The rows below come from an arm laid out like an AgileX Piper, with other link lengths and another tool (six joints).
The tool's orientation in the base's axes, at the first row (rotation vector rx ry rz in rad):
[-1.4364 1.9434 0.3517]
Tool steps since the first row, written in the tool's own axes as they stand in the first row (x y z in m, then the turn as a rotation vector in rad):
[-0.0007 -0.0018 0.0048 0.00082 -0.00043 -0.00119]
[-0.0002 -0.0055 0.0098 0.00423 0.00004 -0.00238]
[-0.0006 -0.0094 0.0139 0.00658 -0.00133 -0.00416]
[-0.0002 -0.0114 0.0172 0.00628 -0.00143 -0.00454]
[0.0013 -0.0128 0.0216 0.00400 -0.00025 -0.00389]
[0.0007 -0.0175 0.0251 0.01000 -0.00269 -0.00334]
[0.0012 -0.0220 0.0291 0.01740 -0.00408 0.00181]
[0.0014 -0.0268 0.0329 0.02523 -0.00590 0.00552]
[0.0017 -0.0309 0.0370 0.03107 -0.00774 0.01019]
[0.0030 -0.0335 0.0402 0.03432 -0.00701 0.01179]
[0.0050 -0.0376 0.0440 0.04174 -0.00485 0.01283]
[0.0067 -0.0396 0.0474 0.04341 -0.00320 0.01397]
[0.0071 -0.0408 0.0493 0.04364 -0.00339 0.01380]
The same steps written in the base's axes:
[0.0035 0.0027 -0.0027 -0.00016 -0.00144 0.00040]
[0.0086 0.0039 -0.0060 -0.00155 -0.00447 -0.00107]
[0.0138 0.0052 -0.0081 -0.00130 -0.00771 -0.00109]
[0.0167 0.0061 -0.0104 -0.00130 -0.00775 -0.00060]
[0.0194 0.0071 -0.0143 -0.00180 -0.00528 0.00023]
[0.0251 0.0079 -0.0157 -0.00028 -0.01022 -0.00371]
[0.0306 0.0083 -0.0181 0.00172 -0.01315 -0.01212]
[0.0363 0.0086 -0.0202 0.00353 -0.01738 -0.01968]
[0.0416 0.0094 -0.0226 0.00601 -0.01960 -0.02662]
[0.0449 0.0093 -0.0254 0.00542 -0.02080 -0.03007]
[0.0497 0.0086 -0.0287 0.00266 -0.02487 -0.03612]
[0.0526 0.0087 -0.0320 0.00130 -0.02485 -0.03835]
[0.0543 0.0090 -0.0334 0.00138 -0.02519 -0.03834]

